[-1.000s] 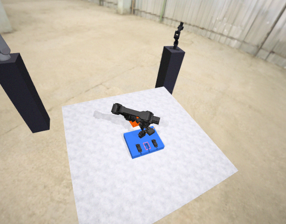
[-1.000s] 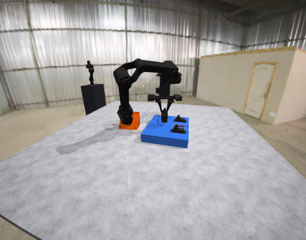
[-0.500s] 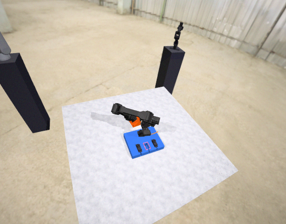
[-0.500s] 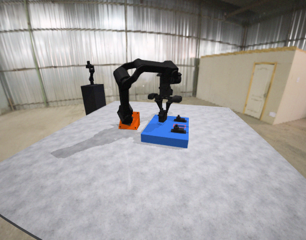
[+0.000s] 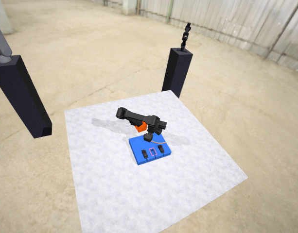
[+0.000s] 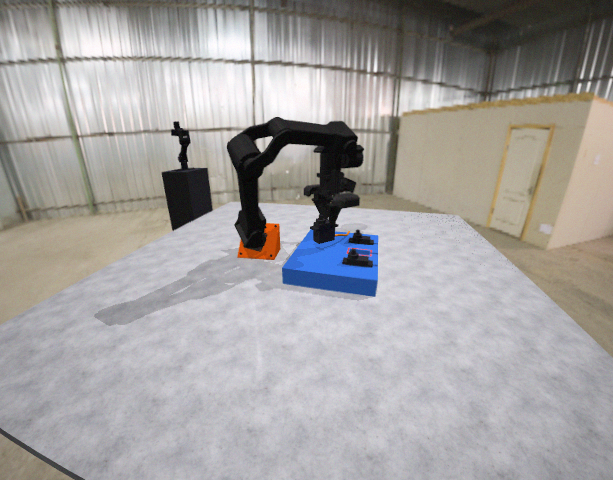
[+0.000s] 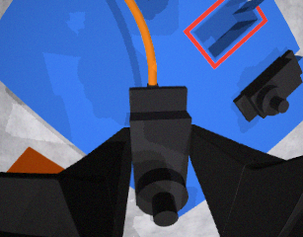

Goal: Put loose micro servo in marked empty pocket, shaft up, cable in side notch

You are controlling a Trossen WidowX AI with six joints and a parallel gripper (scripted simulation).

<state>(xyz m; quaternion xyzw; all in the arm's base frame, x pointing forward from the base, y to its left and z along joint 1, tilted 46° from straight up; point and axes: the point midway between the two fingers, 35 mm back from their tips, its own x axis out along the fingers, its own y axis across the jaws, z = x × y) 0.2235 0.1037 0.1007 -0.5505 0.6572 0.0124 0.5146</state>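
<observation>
My gripper tip is 100 mm above the blue deck and 10 mm past it.
</observation>
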